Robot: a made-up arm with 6 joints.
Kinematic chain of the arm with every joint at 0, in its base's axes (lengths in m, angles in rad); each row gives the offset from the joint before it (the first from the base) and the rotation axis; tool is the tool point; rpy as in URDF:
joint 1: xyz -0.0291 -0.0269 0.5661 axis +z
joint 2: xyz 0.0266 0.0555 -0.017 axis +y
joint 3: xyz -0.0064 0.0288 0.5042 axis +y
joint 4: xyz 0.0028 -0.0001 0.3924 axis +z
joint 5: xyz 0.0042 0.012 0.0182 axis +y
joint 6: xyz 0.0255 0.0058 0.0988 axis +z
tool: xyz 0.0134 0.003 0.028 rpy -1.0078 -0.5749 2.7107
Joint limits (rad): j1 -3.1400..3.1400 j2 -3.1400..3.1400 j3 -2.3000..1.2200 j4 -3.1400..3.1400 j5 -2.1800..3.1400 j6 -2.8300..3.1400
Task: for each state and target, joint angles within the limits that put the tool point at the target. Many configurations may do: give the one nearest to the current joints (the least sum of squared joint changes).
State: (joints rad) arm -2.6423 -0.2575 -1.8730 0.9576 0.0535 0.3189
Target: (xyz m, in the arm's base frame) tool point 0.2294 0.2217 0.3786
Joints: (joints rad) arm -2.1352 -0.7326 -2.3000 1.0263 -0.4212 0.3628
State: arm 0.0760 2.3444 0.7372 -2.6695 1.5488 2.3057
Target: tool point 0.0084 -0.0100 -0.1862
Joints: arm 0.1897 2.7377 1.2200 -2.5923 2.1739 2.2713
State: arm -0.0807 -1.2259 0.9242 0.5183 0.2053 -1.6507
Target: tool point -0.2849 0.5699 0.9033
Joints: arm -0.9471 -1.7744 1.2200 0.4873 0.7744 -1.5962
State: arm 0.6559 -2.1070 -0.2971 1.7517 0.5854 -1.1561
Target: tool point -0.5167 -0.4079 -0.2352
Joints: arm 0.9444 -2.2938 -0.3000 1.7642 0.4585 -1.1638
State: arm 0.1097 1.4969 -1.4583 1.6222 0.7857 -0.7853
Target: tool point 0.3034 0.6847 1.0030
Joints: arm 0.8759 1.5227 -1.0240 1.5127 0.7199 -0.7940
